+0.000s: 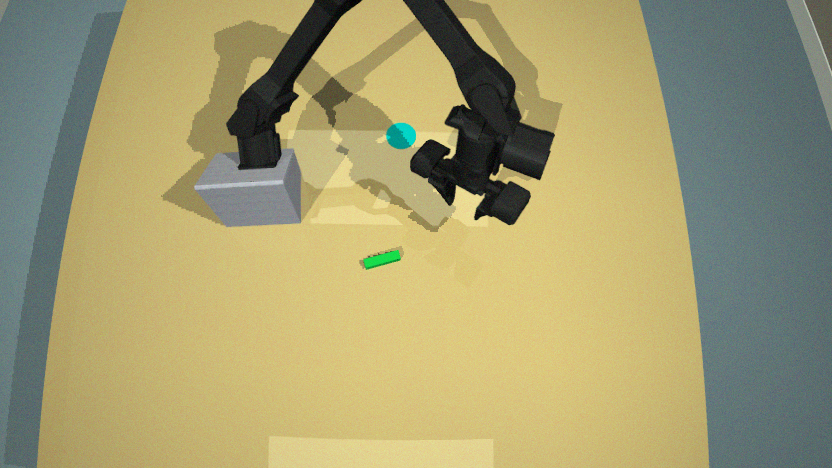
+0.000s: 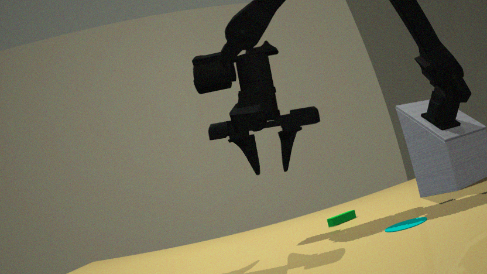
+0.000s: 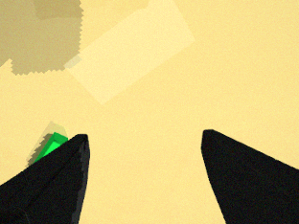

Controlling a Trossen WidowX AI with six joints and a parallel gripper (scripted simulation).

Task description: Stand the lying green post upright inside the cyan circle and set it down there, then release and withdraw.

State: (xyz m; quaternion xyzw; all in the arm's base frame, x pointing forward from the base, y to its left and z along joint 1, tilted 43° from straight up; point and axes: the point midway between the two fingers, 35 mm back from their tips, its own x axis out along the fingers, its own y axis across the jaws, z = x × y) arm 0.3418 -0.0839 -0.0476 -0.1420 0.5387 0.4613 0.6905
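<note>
The green post is 140 mm behind my gripper tip, 120 mm below it and 50 mm to the right of it. Also, from my gripper tip: cyan circle (210 mm to the left, 130 mm below, 90 mm behind).
</note>
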